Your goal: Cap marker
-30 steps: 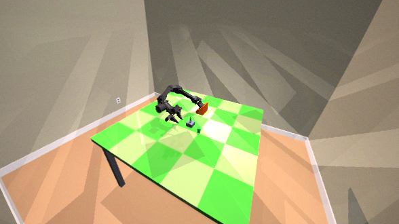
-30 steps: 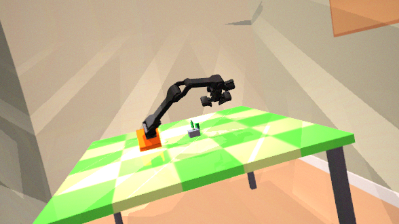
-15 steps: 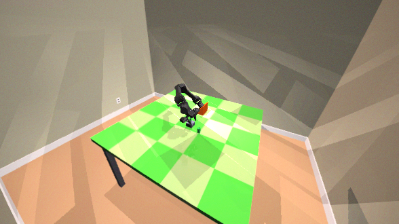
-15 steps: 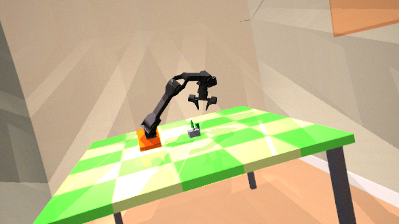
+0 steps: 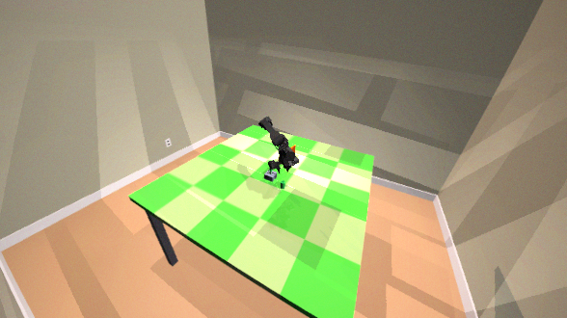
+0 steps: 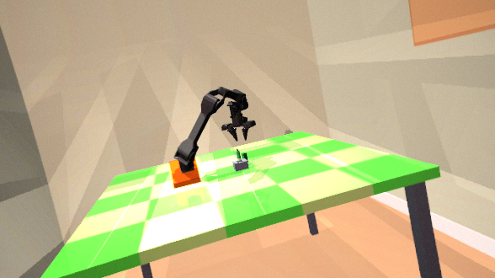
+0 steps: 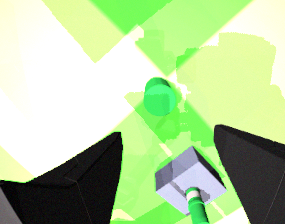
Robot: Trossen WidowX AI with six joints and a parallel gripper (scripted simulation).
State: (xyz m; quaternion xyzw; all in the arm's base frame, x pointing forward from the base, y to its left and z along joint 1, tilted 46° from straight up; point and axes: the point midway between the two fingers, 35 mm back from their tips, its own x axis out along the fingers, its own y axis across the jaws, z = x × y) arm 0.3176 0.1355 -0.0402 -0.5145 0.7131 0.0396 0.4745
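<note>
My gripper tip is now 9 cm above the green cap. Round my gripper tip: grey holder block: 5 cm behind, 12 cm to the right, 10 cm below.
</note>
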